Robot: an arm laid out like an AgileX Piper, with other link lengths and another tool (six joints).
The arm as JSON. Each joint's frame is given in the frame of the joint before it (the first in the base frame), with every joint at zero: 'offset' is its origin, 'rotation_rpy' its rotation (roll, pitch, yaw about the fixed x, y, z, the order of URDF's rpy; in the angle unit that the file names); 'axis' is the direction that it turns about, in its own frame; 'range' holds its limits. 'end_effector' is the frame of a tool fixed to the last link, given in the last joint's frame.
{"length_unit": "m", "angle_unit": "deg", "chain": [
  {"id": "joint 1", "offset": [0.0, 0.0, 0.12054], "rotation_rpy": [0.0, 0.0, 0.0], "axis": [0.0, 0.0, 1.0], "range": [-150.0, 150.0]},
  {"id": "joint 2", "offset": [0.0, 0.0, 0.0], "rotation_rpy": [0.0, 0.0, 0.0], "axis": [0.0, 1.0, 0.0], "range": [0.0, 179.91]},
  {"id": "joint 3", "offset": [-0.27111, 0.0, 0.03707], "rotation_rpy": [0.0, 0.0, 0.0], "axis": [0.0, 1.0, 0.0], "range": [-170.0, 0.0]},
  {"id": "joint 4", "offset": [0.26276, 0.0, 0.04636], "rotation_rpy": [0.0, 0.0, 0.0], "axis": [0.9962, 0.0, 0.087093], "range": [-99.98, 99.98]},
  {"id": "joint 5", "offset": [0.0, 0.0, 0.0], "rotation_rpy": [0.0, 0.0, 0.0], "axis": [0.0, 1.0, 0.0], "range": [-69.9, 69.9]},
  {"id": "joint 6", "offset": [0.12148, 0.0, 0.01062], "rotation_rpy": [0.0, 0.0, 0.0], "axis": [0.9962, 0.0, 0.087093], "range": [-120.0, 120.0]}
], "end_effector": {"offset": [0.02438, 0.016, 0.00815], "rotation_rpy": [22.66, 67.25, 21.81]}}
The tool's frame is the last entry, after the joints.
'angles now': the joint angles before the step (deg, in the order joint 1, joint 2, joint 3, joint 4, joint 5, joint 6). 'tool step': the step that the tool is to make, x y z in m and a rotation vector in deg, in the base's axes. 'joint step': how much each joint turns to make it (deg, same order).
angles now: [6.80, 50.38, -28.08, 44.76, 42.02, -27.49]
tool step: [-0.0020, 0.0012, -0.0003, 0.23, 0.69, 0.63]
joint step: [0.01, 0.01, -0.05, 0.10, 0.98, 0.01]
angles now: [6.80, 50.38, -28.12, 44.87, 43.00, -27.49]
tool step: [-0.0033, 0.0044, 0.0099, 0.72, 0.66, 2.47]
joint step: [0.02, -0.01, -2.08, 0.03, 3.70, 0.07]
